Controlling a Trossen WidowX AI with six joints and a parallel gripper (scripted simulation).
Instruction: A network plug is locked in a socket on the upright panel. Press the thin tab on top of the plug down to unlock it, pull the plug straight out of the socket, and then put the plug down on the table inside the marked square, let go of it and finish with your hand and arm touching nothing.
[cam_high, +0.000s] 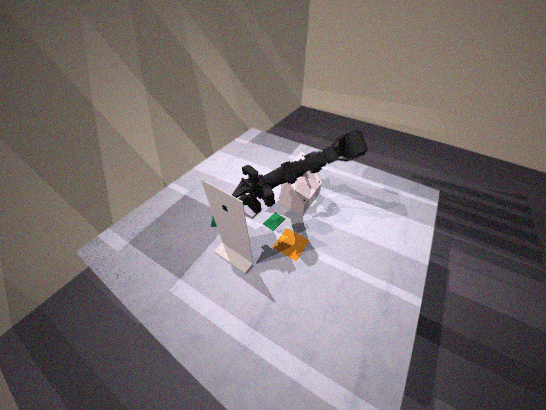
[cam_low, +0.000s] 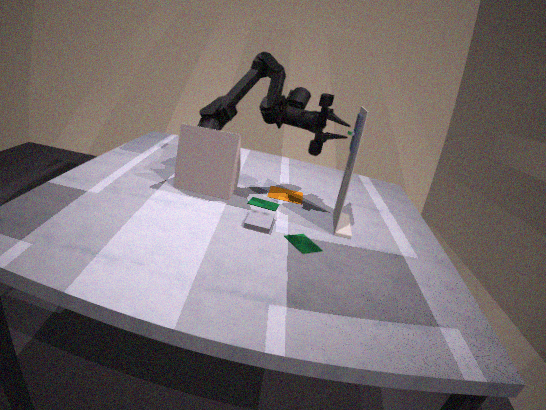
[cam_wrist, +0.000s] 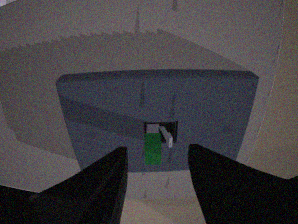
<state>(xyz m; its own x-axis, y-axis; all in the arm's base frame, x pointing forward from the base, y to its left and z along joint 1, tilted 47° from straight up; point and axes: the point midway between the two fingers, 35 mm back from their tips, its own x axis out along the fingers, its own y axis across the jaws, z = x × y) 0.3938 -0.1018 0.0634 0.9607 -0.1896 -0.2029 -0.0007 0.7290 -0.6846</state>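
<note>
My gripper tip is now 29 cm above the orange marked square, 16 cm to the right of it and 14 cm past it. Round my gripper tip: upright panel: 12 cm below, 4 cm ahead.
</note>
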